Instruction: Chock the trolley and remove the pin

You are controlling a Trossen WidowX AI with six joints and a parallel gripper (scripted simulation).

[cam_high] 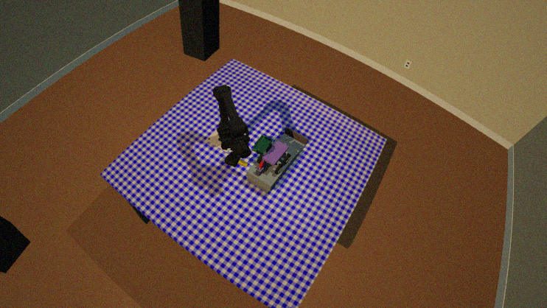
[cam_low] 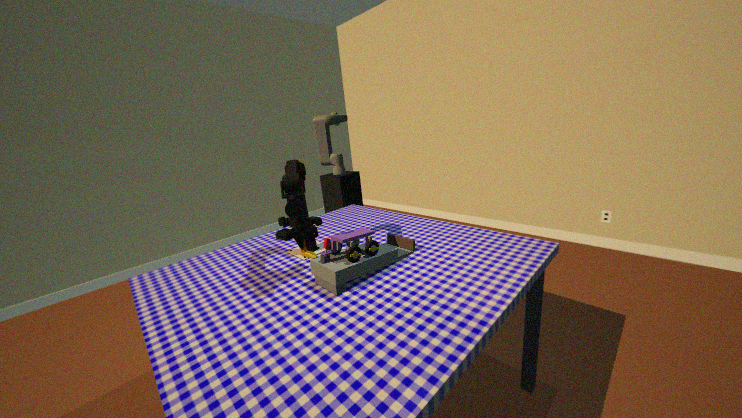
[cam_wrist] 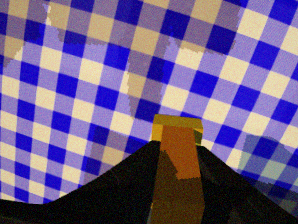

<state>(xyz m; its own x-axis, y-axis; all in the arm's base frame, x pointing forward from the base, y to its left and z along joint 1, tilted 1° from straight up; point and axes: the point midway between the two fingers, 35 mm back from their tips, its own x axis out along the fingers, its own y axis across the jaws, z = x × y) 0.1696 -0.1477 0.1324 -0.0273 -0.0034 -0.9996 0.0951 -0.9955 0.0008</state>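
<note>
Right now my gripper tip is 170 mm short of the purple trolley, 100 mm to the right of it and 10 mm below it. Also, from my gripper tip: grey ramp 170 mm ahead, 110 mm to the left, 60 mm below; then yellow chock 20 mm ahead, 10 mm below; then red-headed stop pin 140 mm ahead, 30 mm above.
</note>
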